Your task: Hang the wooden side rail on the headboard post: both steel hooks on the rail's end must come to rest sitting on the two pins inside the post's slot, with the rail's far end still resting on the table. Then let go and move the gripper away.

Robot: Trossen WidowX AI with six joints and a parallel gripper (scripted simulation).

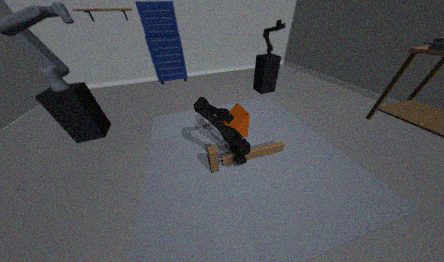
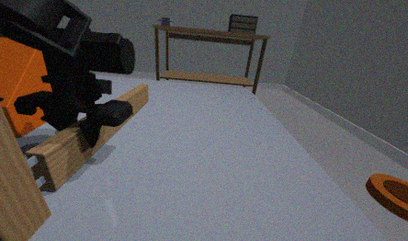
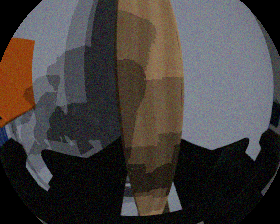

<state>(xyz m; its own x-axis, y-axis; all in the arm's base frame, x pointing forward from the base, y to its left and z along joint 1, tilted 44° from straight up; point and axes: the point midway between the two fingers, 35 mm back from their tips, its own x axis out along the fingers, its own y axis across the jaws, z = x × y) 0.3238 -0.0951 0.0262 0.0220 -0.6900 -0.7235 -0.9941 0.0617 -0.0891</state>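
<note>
Now: gripper tip 15 cm to the left of the headboard post and 6 cm below it.
</note>
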